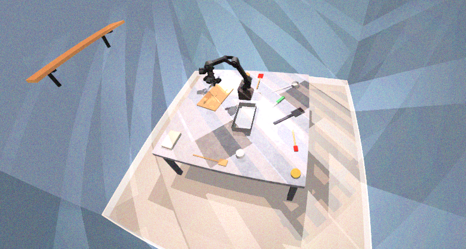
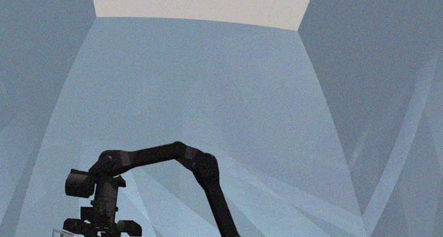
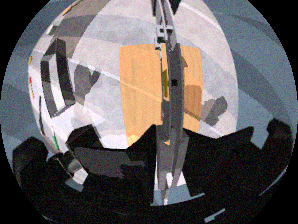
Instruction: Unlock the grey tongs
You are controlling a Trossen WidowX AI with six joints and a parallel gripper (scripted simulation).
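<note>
Right now my gripper tip is 15 cm above the wooden board, 3 cm to the left of it and 2 cm past it. The rest, counted from my gripper tip: grey roasting tin: 34 cm to the left, 26 cm ahead, 13 cm below; then red spatula: 40 cm to the left, 33 cm behind, 15 cm below; then green-handled tool: 62 cm to the left, 15 cm below, 3 cm ahead.
</note>
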